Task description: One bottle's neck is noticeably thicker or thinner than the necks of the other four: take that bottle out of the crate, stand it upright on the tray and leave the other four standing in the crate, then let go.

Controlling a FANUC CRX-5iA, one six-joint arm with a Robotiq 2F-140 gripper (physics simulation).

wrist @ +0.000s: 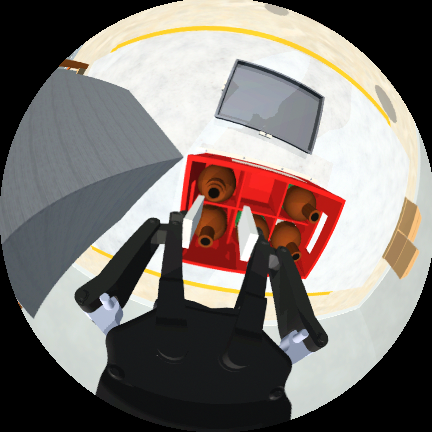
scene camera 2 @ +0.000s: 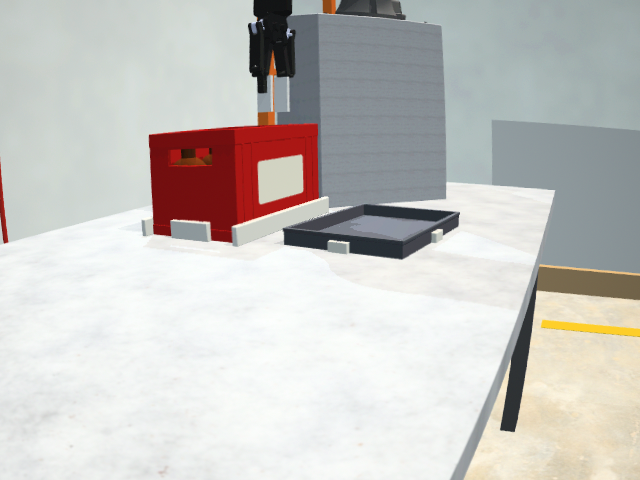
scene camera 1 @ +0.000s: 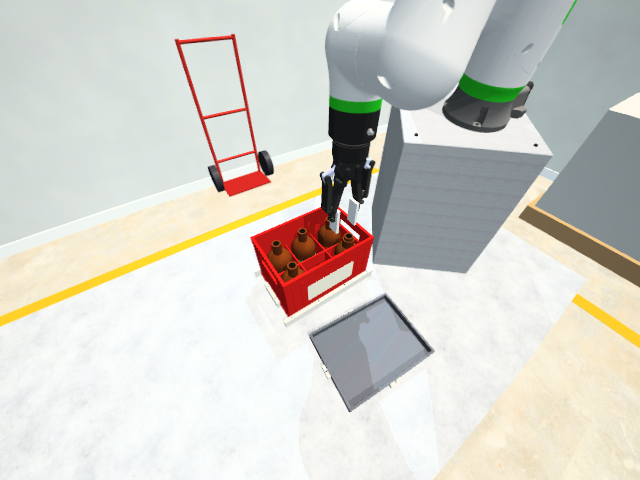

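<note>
The red crate holds five upright brown bottles; its front middle compartment is empty. My open gripper is above the crate's pedestal-end side. In the wrist view, the back pedestal-end bottle shows between the pads, not held. The front pedestal-end bottle has a stepped collar. The back middle bottle is partly hidden by a pad. The far-end bottles are back and front. Neck thickness is hard to compare. The grey tray is empty.
The grey pedestal stands close beside the crate. Low pale strips edge the crate's base, and small pale blocks touch the tray. A red hand truck stands beyond the table.
</note>
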